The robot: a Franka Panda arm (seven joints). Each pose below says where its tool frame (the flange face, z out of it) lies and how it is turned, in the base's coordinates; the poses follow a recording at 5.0 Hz.
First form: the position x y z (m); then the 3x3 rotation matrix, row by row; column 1 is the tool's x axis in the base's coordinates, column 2 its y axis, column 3 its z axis. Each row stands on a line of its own.
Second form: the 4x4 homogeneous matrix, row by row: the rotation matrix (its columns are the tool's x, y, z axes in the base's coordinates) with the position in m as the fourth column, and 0 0 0 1 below. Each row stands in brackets. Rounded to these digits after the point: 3 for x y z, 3 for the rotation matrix.
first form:
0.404, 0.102, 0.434
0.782, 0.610, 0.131
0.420, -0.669, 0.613
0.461, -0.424, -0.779
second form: [[0.782, 0.610, 0.131, 0.404], [0.420, -0.669, 0.613, 0.102], [0.461, -0.424, -0.779, 0.434], [0, 0, 0, 1]]
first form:
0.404, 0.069, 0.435
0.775, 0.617, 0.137
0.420, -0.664, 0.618
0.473, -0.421, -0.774
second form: [[0.775, 0.617, 0.137, 0.404], [0.420, -0.664, 0.618, 0.069], [0.473, -0.421, -0.774, 0.435], [0, 0, 0, 1]]
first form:
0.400, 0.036, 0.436
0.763, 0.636, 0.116
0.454, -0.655, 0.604
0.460, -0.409, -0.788
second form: [[0.763, 0.636, 0.116, 0.400], [0.454, -0.655, 0.604, 0.036], [0.460, -0.409, -0.788, 0.436], [0, 0, 0, 1]]
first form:
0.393, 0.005, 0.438
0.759, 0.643, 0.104
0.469, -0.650, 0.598
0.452, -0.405, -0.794
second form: [[0.759, 0.643, 0.104, 0.393], [0.469, -0.650, 0.598, 0.005], [0.452, -0.405, -0.794, 0.438], [0, 0, 0, 1]]
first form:
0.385, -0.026, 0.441
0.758, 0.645, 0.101
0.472, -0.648, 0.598
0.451, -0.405, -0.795
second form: [[0.758, 0.645, 0.101, 0.385], [0.472, -0.648, 0.598, -0.026], [0.451, -0.405, -0.795, 0.441], [0, 0, 0, 1]]
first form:
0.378, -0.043, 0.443
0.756, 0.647, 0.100
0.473, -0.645, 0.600
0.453, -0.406, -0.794
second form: [[0.756, 0.647, 0.100, 0.378], [0.473, -0.645, 0.600, -0.043], [0.453, -0.406, -0.794, 0.443], [0, 0, 0, 1]]
